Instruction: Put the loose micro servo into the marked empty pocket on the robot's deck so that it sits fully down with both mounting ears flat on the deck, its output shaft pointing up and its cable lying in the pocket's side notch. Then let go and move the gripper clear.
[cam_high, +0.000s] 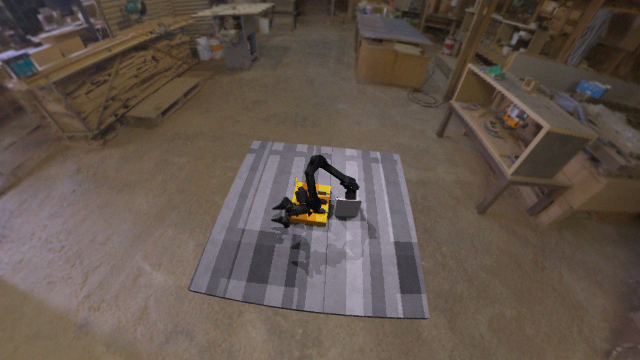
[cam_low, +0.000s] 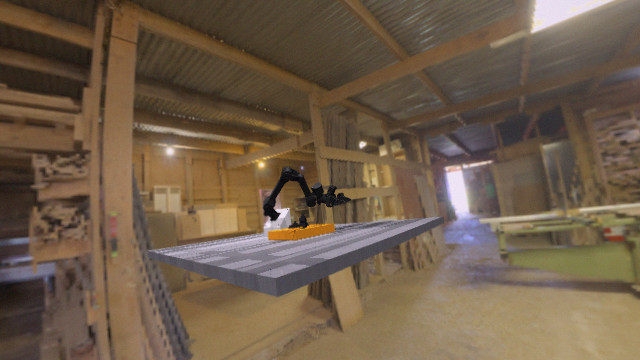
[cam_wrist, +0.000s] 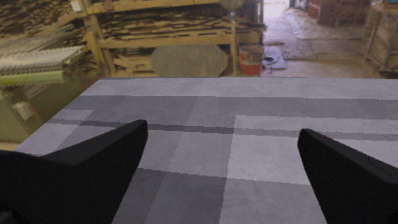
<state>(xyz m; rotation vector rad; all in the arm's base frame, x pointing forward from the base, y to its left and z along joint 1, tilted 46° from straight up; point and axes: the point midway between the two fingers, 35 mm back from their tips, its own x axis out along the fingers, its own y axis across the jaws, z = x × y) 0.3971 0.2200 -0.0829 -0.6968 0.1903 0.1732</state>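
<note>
The deck lies 22 cm to the right of my gripper tip, 15 cm below it and 14 cm behind it.
</note>
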